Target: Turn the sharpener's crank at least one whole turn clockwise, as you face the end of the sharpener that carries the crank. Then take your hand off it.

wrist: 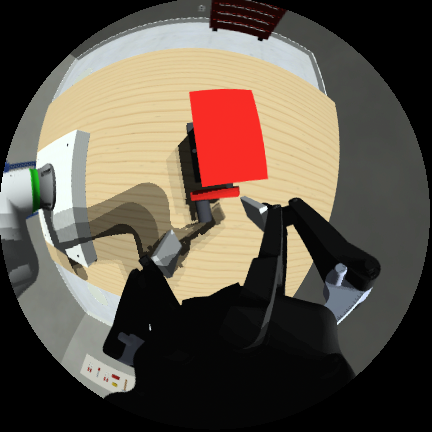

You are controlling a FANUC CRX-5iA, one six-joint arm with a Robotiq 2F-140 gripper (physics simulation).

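Places are measured from the arm's base along level axes (x ahead, y left, z up), in millimetres.
Pixels of known places: gripper, fingertip midpoint: point(208, 222); arm's base, origin of the base link: point(48, 186).
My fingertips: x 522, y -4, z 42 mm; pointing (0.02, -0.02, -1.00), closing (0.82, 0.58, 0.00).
Note:
For each thing: its middle in the pictures, then the offset to it from my fingertips. "pt": a spot on its surface instead. Level surfaces: height alone.
- sharpener, surface spot: point(230, 137) pt dx +1, dy +109, dz +36 mm
- dark grey handle, surface spot: point(203, 211) pt dx -9, dy +11, dz -16 mm
- wooden table, its level: dz -92 mm
The sharpener point(230, 137) stands on the wooden table in the wrist view, with a large red top and a black side showing at its left. Its crank point(215, 193) is at the end nearer my gripper: a red bar lies across that end, and a dark grey handle point(203, 211) sticks out from the bar's left part toward the gripper. My gripper point(208, 222) is open, its two light grey pads wide apart, one to the lower left of the handle and one to the right. Nothing is between the pads. Whether a pad touches the handle is not plain.
The wooden table point(125, 90) carries a white base plate point(80, 190) at the left, with the white arm point(17, 192) beside it. Shadows of the arm and gripper fall across the table. A dark red slatted object point(245, 17) stands beyond the far edge.

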